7 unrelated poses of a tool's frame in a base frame.
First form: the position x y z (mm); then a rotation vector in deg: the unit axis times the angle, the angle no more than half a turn.
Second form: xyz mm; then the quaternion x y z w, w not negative. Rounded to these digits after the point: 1 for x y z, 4 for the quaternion.
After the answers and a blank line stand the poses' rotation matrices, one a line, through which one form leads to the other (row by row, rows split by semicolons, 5 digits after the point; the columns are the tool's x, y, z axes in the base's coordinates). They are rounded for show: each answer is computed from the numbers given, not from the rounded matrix.
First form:
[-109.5 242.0 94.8 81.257 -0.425 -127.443]
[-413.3 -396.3 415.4 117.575 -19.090 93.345]
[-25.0 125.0 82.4 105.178 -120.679 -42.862]
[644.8 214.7 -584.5 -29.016 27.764 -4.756]
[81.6 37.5 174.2 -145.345 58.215 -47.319]
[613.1 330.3 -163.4 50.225 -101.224 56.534]
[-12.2 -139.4 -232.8 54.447 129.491 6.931]
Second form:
[-109.5 242.0 94.8 0.5207 -0.0027 -0.8166 0.2492]
[-413.3 -396.3 415.4 0.7527 -0.1222 0.5976 0.2476]
[-25.0 125.0 82.4 0.6298 -0.7226 -0.2566 0.1243]
[644.8 214.7 -584.5 -0.2480 0.2373 -0.0406 0.9384]
[81.6 37.5 174.2 -0.8795 0.3523 -0.2863 0.1429]
[613.1 330.3 -163.4 0.3547 -0.7149 0.3993 0.4512]
[-12.2 -139.4 -232.8 0.3645 0.8669 0.0464 0.3367]

-0.33367 0.40409 -0.85169; -0.40976 -0.87582 -0.25501; -0.84898 0.26390 0.45782
0.25583 -0.47990 0.83919; 0.11190 -0.84755 -0.51879; 0.96022 0.22663 -0.16312
-0.17592 -0.84628 -0.50286; -0.97387 0.07510 0.21432; -0.14361 0.52743 -0.83738
0.88408 -0.04140 0.46549; -0.19398 0.87370 0.44612; -0.42517 -0.48470 0.76439
0.58786 -0.53776 0.60435; -0.70147 -0.71096 0.04970; 0.40294 -0.45315 -0.79517
-0.34109 -0.86756 -0.36194; -0.14685 0.42948 -0.89106; 0.92849 -0.25078 -0.27389
-0.50746 0.60078 0.61770; 0.66328 0.72994 -0.16504; -0.55004 0.32595 -0.76890

